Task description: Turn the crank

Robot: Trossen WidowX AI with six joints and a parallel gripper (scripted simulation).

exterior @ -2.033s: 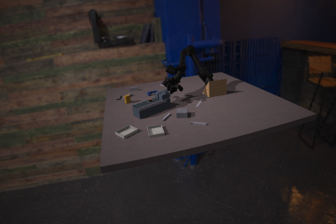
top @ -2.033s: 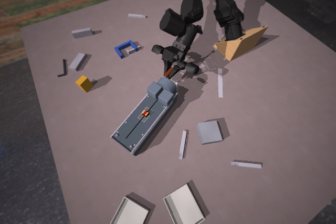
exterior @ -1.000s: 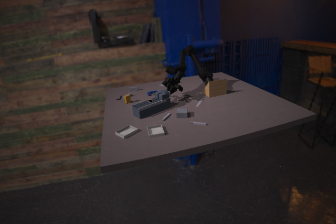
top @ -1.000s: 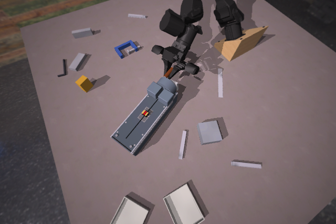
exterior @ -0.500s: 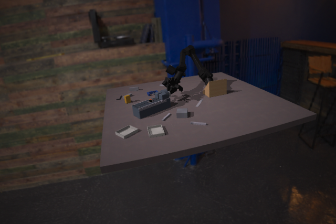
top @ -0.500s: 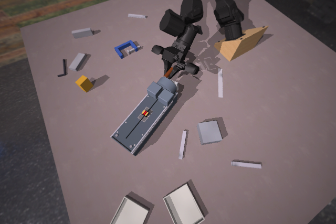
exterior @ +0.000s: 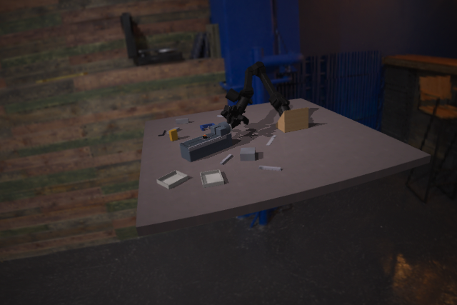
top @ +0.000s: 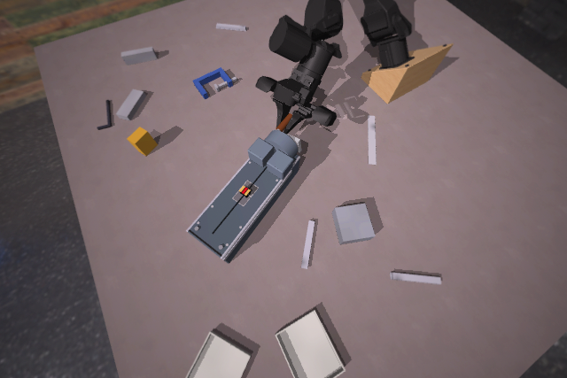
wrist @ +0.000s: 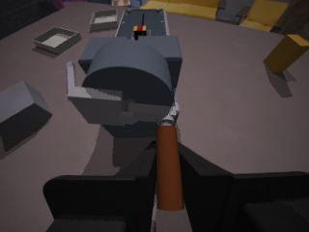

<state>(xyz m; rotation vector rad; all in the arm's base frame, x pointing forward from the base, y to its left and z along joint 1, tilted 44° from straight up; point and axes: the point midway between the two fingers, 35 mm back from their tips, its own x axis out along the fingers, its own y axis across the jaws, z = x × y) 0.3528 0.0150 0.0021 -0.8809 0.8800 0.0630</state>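
Now: gripper tip 20 mm past the brown crank handle, 10 mm to the left of it and 20 mm below it. The rest, counted from my gripper tip: grey block 30 mm behind, 250 mm to the left, 40 mm below; then blue clamp 50 mm ahead, 280 mm to the right, 50 mm below; then red pointer 140 mm ahead, 90 mm to the left, 20 mm above.
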